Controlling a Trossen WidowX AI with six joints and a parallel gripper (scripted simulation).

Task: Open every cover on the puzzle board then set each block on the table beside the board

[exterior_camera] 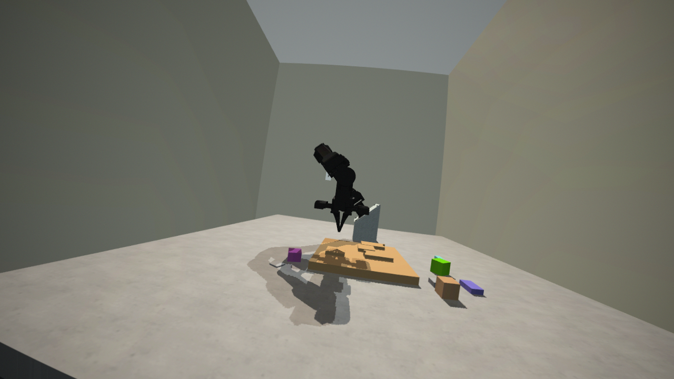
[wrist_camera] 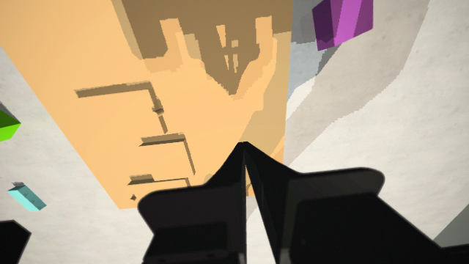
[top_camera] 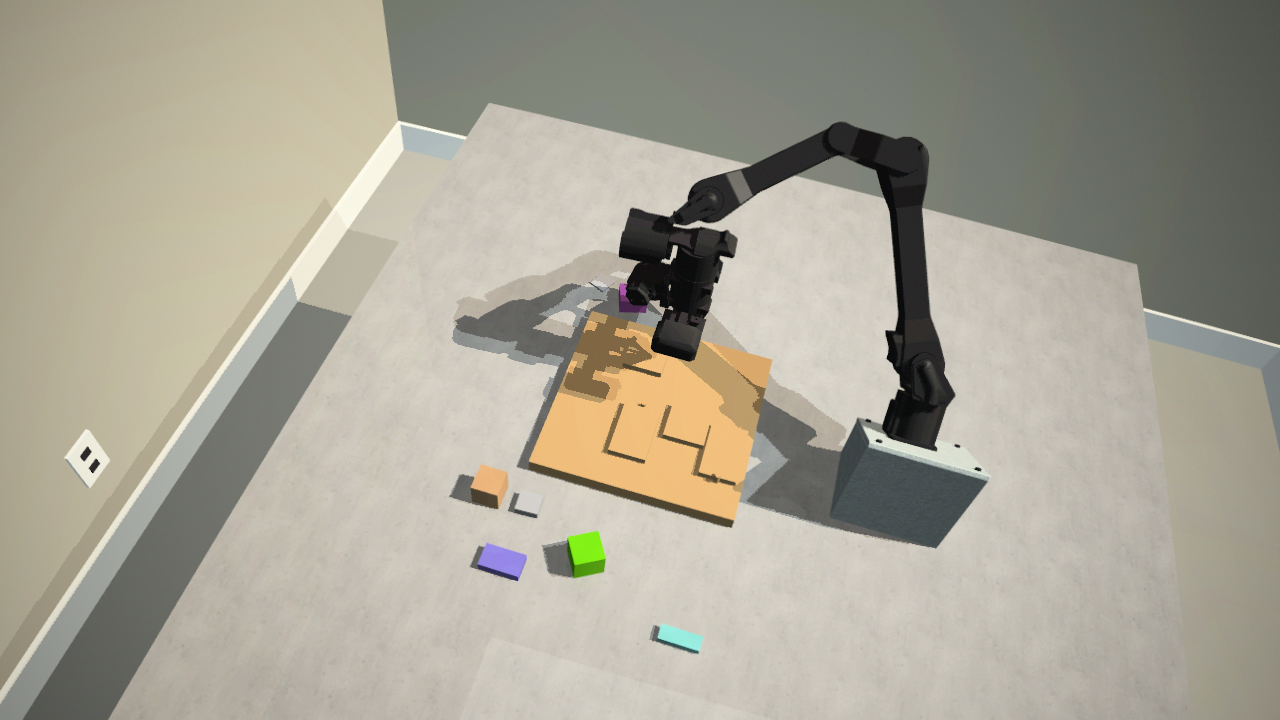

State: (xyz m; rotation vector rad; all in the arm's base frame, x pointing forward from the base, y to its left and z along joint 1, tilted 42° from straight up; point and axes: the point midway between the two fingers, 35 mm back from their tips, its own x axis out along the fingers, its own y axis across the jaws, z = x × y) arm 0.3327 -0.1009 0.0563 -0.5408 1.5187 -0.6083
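Now: the magenta block 12 cm to the right of my gripper tip, 10 cm ahead of it and 7 cm below it. Also, from my gripper tip: grey block 28 cm to the left, 14 cm ahead, 8 cm below; then thin grey plate 16 cm ahead, 15 cm to the right, 8 cm below; then green block 34 cm to the left, 6 cm below, 5 cm ahead.
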